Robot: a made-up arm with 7 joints. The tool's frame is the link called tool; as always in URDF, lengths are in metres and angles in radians. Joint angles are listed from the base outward.
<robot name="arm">
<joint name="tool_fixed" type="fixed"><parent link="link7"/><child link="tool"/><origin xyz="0 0 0" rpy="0 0 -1.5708"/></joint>
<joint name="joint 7" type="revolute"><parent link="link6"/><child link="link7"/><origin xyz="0 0 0" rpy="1.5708 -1.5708 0"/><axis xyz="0 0 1"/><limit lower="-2.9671" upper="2.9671"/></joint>
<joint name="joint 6" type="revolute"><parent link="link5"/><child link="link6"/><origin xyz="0 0 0" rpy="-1.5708 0 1.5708"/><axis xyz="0 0 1"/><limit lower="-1.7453" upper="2.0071"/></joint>
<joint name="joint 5" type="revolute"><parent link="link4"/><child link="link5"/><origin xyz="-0.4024 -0.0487 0" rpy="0 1.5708 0"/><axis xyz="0 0 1"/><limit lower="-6.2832" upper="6.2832"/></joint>
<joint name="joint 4" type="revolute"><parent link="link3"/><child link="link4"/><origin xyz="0.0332 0 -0.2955" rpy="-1.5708 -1.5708 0"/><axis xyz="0 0 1"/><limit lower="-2.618" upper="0.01"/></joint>
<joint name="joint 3" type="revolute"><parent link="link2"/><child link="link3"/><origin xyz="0 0 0" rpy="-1.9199 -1.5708 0"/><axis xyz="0 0 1"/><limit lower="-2.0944" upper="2.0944"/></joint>
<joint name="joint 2" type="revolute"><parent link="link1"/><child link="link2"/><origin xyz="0 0 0" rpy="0 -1.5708 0"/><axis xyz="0 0 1"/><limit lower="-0.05" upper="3.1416"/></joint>
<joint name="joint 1" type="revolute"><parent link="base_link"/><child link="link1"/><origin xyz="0 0 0" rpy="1.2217 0 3.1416"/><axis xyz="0 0 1"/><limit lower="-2.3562" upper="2.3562"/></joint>
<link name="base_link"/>
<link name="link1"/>
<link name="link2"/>
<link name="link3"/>
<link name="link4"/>
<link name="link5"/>
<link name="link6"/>
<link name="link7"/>
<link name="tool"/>
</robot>
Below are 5 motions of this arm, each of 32 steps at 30 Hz.
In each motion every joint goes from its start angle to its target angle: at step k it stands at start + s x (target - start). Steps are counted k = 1, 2, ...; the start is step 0. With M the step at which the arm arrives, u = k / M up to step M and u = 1 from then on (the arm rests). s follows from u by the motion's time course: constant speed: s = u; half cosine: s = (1 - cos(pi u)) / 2; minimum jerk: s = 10 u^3 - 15 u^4 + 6 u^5.
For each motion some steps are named. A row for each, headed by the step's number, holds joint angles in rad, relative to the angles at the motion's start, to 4 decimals.
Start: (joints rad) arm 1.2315 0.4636 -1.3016 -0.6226 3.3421 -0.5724 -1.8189
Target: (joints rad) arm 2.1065 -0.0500 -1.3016 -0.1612 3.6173 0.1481 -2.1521
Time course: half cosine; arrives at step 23
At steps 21, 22, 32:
21: 0.8588 -0.5041 0.0000 0.4528 0.2701 0.7071 -0.3270
22: 0.8709 -0.5112 0.0000 0.4593 0.2739 0.7171 -0.3316
32: 0.8750 -0.5136 0.0000 0.4614 0.2752 0.7205 -0.3332

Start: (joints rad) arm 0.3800 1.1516 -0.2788 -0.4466 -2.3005 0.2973 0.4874
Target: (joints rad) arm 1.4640 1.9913 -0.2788 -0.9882 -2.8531 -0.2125 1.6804
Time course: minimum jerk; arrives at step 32
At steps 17, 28, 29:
17: 0.6054 0.4689 0.0000 -0.3025 -0.3086 -0.2847 0.6662
28: 1.0666 0.8262 0.0000 -0.5329 -0.5437 -0.5016 1.1738
29: 1.0763 0.8337 0.0000 -0.5377 -0.5487 -0.5062 1.1845

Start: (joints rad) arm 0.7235 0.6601 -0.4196 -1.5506 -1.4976 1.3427 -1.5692
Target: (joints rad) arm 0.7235 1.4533 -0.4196 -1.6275 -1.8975 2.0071 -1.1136
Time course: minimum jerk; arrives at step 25
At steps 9, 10, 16, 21, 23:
9: 0.0000 0.1990 0.0000 -0.0193 -0.1003 0.1667 0.1143
10: 0.0000 0.2518 0.0000 -0.0244 -0.1269 0.2109 0.1446
16: 0.0000 0.5942 0.0000 -0.0576 -0.2996 0.4977 0.3413
21: 0.0000 0.7680 0.0000 -0.0745 -0.3872 0.6433 0.4411
23: 0.0000 0.7896 0.0000 -0.0766 -0.3981 0.6614 0.4535

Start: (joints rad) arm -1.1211 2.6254 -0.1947 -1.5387 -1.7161 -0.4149 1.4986
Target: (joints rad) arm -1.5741 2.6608 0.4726 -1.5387 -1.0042 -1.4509 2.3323
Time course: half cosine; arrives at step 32
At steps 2, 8, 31, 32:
2: -0.0044 0.0003 0.0064 0.0000 0.0068 -0.0100 0.0080
8: -0.0663 0.0052 0.0977 0.0000 0.1043 -0.1517 0.1221
31: -0.4519 0.0353 0.6657 0.0000 0.7102 -1.0335 0.8317
32: -0.4530 0.0354 0.6673 0.0000 0.7119 -1.0360 0.8337

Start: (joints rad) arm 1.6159 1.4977 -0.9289 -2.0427 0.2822 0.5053 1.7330
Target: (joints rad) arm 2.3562 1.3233 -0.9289 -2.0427 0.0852 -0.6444 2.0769
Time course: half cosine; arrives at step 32
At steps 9, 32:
9: 0.1353 -0.0319 0.0000 0.0000 -0.0360 -0.2102 0.0629
32: 0.7403 -0.1744 0.0000 0.0000 -0.1970 -1.1497 0.3439

